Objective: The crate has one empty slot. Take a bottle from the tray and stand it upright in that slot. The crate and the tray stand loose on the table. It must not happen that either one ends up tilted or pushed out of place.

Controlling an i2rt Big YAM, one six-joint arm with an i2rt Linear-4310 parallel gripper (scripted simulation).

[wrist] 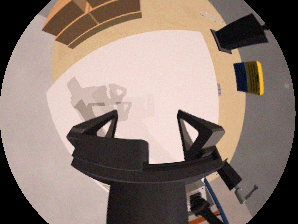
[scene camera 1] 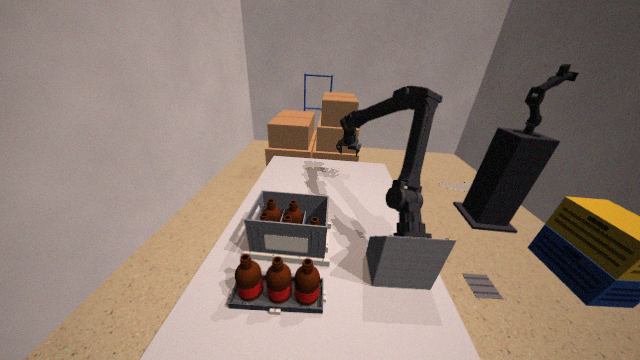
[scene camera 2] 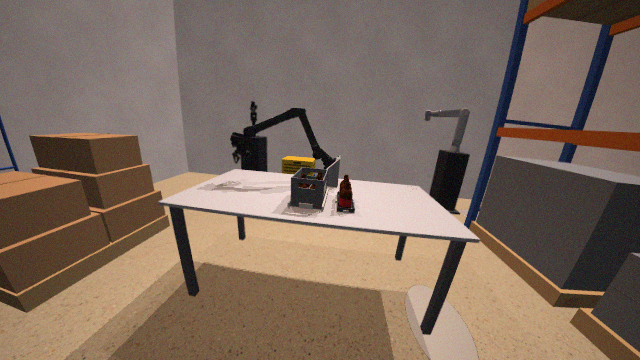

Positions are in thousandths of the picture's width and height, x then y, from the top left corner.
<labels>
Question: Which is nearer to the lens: the bottle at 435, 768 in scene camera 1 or the grey crate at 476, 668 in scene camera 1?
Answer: The bottle.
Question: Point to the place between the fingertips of my gripper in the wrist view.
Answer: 495, 502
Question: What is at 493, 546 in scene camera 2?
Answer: A grey crate.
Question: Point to a bottle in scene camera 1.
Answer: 480, 774
</labels>
